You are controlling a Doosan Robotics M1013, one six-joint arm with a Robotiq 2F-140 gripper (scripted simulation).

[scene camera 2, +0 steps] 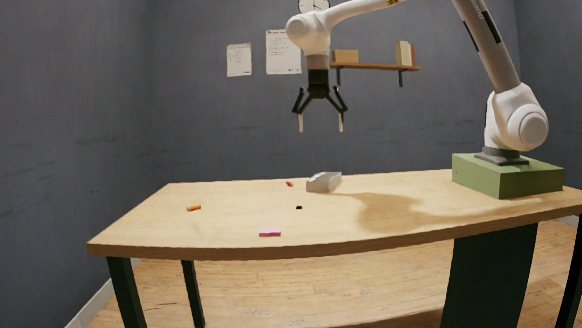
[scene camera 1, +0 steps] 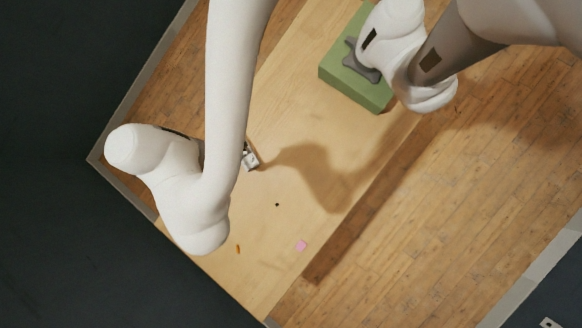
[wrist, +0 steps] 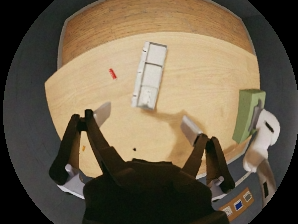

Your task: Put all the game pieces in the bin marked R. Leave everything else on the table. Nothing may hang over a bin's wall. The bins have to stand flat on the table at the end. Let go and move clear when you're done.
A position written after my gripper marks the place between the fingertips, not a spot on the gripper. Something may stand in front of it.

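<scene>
There's a grey bin [wrist: 156,53] that I can see, and I can see my gripper [scene camera 2: 320,131] too. The wrist view has my gripper [wrist: 147,115] as well.
</scene>
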